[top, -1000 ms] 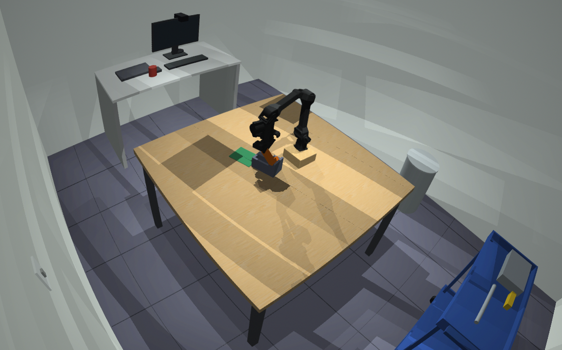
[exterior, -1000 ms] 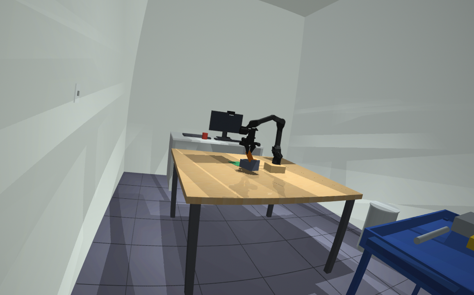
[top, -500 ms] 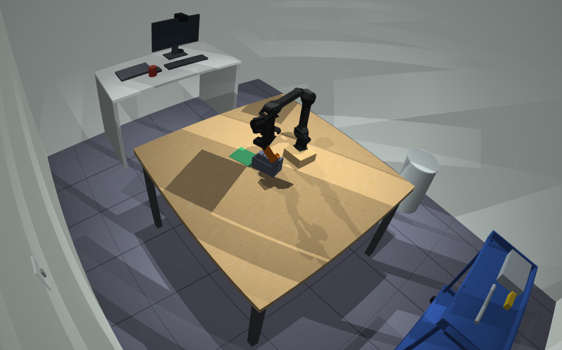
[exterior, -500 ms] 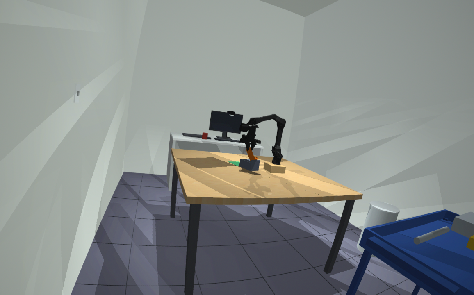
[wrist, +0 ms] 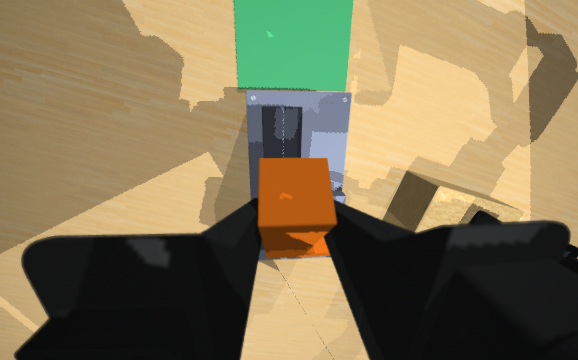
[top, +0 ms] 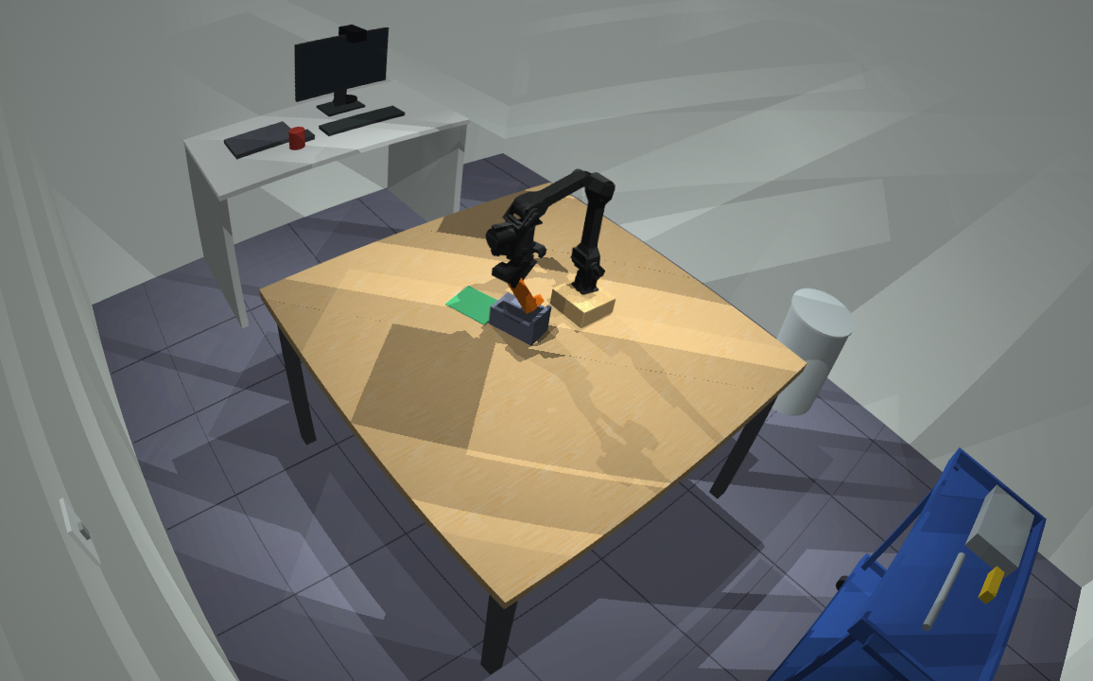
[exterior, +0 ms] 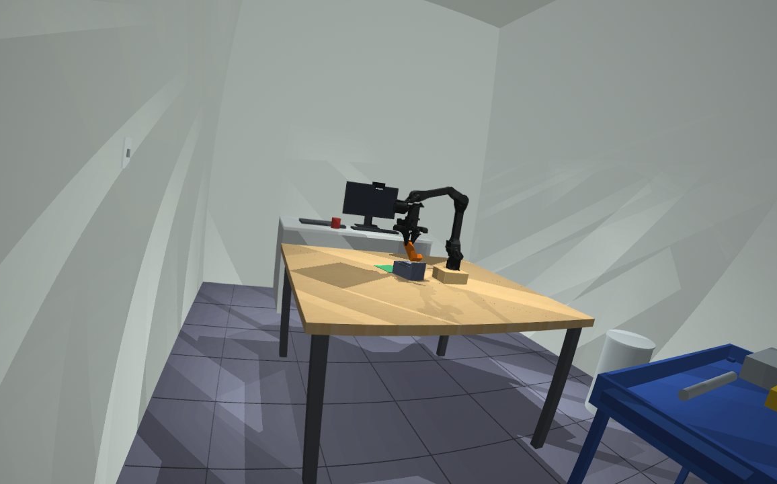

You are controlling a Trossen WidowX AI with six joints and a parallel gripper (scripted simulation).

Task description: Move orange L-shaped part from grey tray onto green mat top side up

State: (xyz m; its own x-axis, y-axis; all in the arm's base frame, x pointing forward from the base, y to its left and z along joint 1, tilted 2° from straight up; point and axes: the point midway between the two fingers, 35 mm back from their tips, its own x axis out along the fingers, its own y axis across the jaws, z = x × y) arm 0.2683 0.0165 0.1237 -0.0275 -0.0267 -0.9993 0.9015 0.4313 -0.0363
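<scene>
My gripper tip is 170 mm above the green mat, 130 mm to the left of it and 50 mm short of it. Also, from my gripper tip: orange L-shaped part (30 mm below, 30 mm behind, 20 mm to the left).
</scene>
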